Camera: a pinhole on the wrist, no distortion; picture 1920 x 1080 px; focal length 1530.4 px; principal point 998.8 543.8 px. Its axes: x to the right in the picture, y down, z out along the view. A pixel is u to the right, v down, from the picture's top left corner.
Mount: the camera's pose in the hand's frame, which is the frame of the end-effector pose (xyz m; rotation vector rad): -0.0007 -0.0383 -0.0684 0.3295 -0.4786 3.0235
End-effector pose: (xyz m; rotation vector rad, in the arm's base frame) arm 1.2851 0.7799 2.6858 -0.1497 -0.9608 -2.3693
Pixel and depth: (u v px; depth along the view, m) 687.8 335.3 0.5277
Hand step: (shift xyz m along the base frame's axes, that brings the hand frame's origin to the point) -0.2996 0.2593 0.2913
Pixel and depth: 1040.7 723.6 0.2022
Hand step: -0.1065 0.1325 0.0184
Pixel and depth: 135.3 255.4 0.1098
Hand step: -0.1021 0.0100 0.0117
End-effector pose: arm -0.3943 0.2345 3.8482 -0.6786 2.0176 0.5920
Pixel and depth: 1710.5 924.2 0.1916
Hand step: 0.1864 -0.0177 -0.0291
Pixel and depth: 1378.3 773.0 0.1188
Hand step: 0.0898 -0.0380 -0.0276
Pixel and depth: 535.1 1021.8 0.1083
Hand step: 0.0565 -0.0793 -0.0653
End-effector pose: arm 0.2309 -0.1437 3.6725 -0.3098 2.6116 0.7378
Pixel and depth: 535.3 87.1 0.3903
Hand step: -0.0675 0.0992 -0.3488
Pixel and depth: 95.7 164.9 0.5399
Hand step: -0.2265 0.1005 -0.5426
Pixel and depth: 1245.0 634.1 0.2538
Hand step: 0.0887 -0.0171 -0.1962
